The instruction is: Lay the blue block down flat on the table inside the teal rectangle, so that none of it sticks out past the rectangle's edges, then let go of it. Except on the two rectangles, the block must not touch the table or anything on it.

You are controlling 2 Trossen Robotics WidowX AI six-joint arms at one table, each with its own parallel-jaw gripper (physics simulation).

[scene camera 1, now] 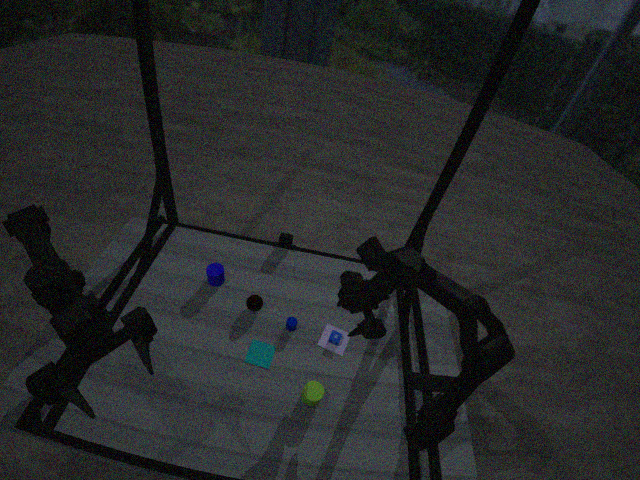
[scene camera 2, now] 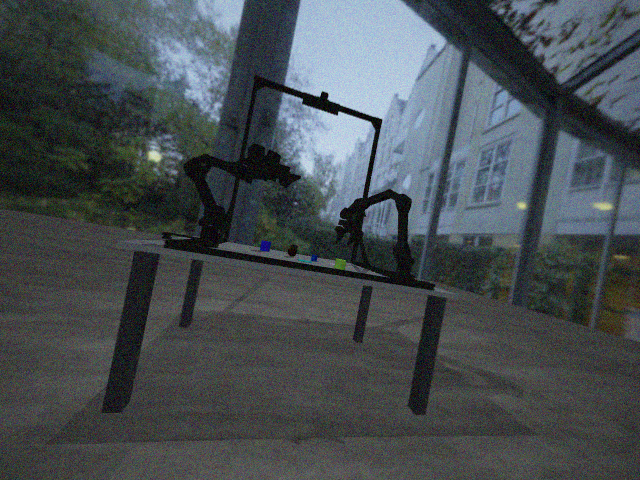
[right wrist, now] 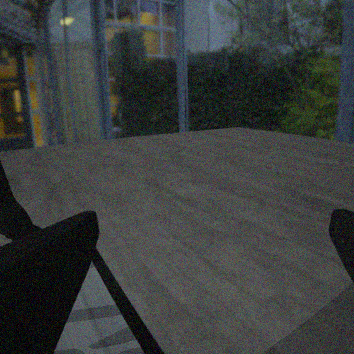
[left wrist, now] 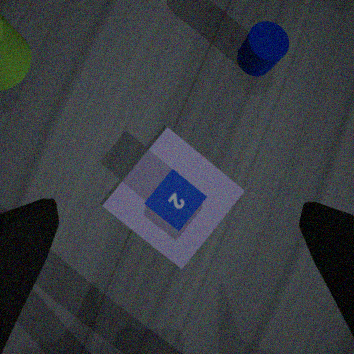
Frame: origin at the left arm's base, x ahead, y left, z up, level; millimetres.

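Where they show: left gripper, fingertip midpoint: (scene camera 1: 343, 320) (scene camera 2: 341, 244) (left wrist: 181, 212); right gripper, fingertip midpoint: (scene camera 1: 123, 394) (scene camera 2: 295, 173) (right wrist: 214, 222); left arm's base at its link origin: (scene camera 1: 420, 435) (scene camera 2: 402, 276); right arm's base at its link origin: (scene camera 2: 207, 241).
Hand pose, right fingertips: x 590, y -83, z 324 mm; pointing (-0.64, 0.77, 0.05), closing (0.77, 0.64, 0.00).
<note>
Things, the pixels of their top centre, and the offset from my right fingertips. "pt": a spot on its surface instead.
- blue block at its top centre: (left wrist: 175, 199) (scene camera 1: 335, 336) dx -432, dy -225, dz -324 mm
- lavender rectangle at a spot on its surface: (left wrist: 215, 192) pt dx -425, dy -257, dz -342 mm
- teal rectangle at a spot on its surface: (scene camera 1: 260, 353) (scene camera 2: 304, 260) pt dx -214, dy -202, dz -342 mm
- small blue cylinder at its top centre: (left wrist: 268, 40) (scene camera 1: 292, 321) (scene camera 2: 314, 255) dx -309, dy -280, dz -312 mm
- yellow-green cylinder at its top centre: (scene camera 1: 314, 390) (scene camera 2: 341, 259) dx -334, dy -70, dz -299 mm
- dark ball at its top centre: (scene camera 1: 254, 298) (scene camera 2: 293, 247) dx -206, dy -353, dz -293 mm
- larger blue cylinder at its top centre: (scene camera 1: 215, 269) (scene camera 2: 266, 241) dx -87, dy -463, dz -289 mm
The blue block (scene camera 1: 335, 337) (left wrist: 176, 200) stands on the lavender rectangle (scene camera 1: 325, 341) (left wrist: 215, 192), with a face marked 2 upward, and casts a long shadow. The teal rectangle (scene camera 1: 260, 353) (scene camera 2: 305, 261) lies bare to the left of it in scene camera 1; it does not show in the left wrist view. My left gripper (left wrist: 181, 212) is open and empty, pointing down above the block, with a fingertip on either side of it in the left wrist view. My right gripper (scene camera 1: 123, 394) (right wrist: 214, 222) is open and empty, raised well away from the block at the left of scene camera 1.
A small blue cylinder (scene camera 1: 291, 323) (scene camera 2: 313, 257) (left wrist: 265, 47) stands between the rectangles, towards the back. A yellow-green cylinder (scene camera 1: 313, 392) (scene camera 2: 340, 264) (left wrist: 12, 57) stands nearer the front. A dark ball (scene camera 1: 254, 302) (scene camera 2: 292, 250) and a larger blue cylinder (scene camera 1: 215, 274) (scene camera 2: 265, 245) are farther back left.
</note>
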